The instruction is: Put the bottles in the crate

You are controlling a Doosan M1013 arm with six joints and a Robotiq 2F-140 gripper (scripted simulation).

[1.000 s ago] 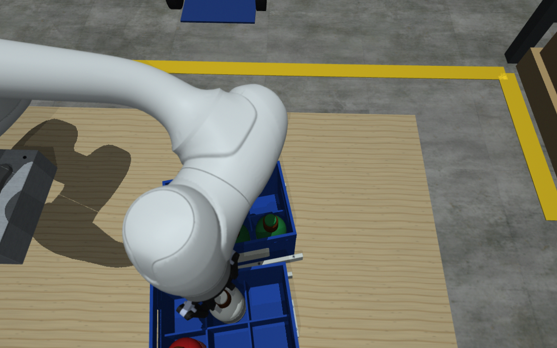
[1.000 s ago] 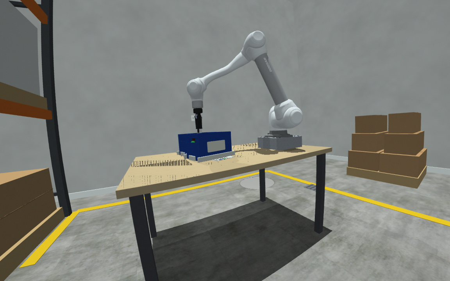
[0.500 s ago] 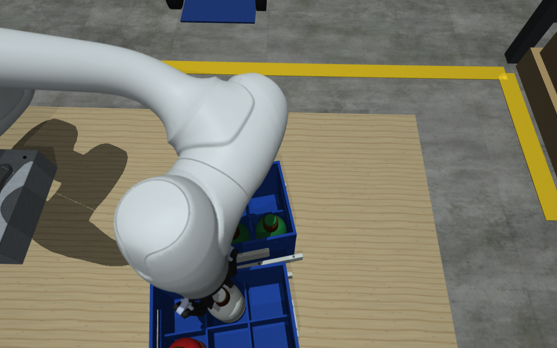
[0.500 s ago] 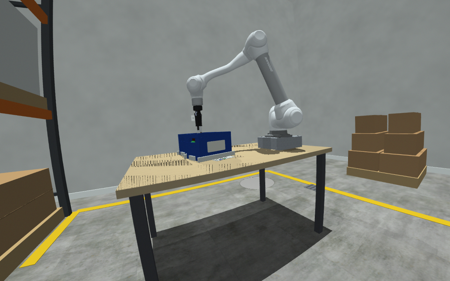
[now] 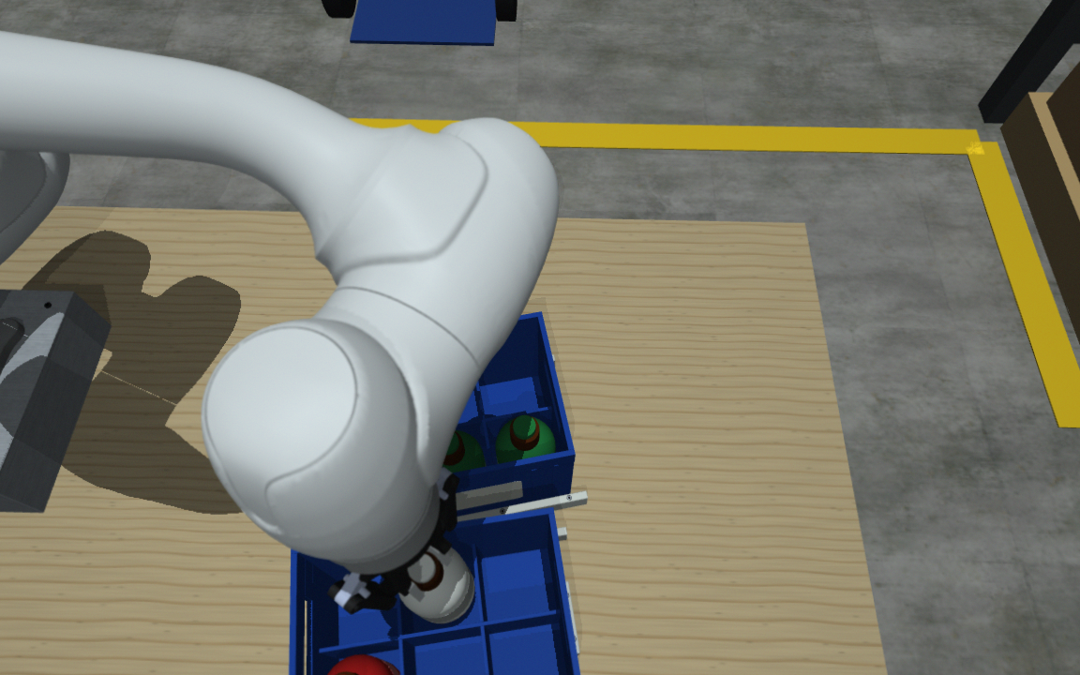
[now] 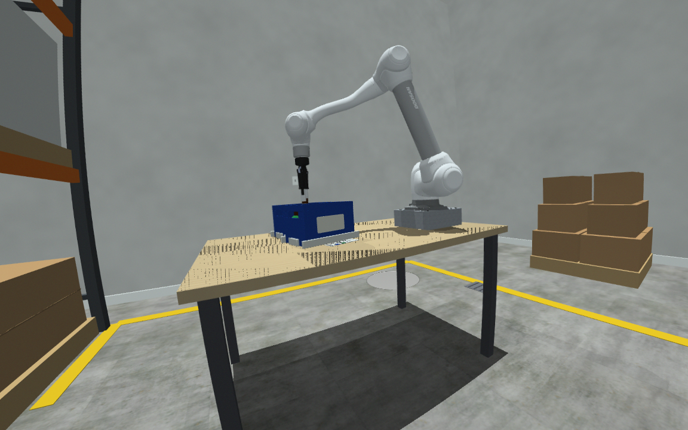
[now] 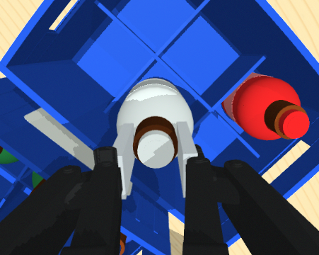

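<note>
My gripper is now 8 cm above the white bottle. The rest, counted from my hand: pick list 6 cm behind, 32 cm to the left, 22 cm below; blue bottle 8 cm behind, 13 cm to the left, 13 cm below; red bottle 7 cm behind, 11 cm to the right, 13 cm below.
</note>
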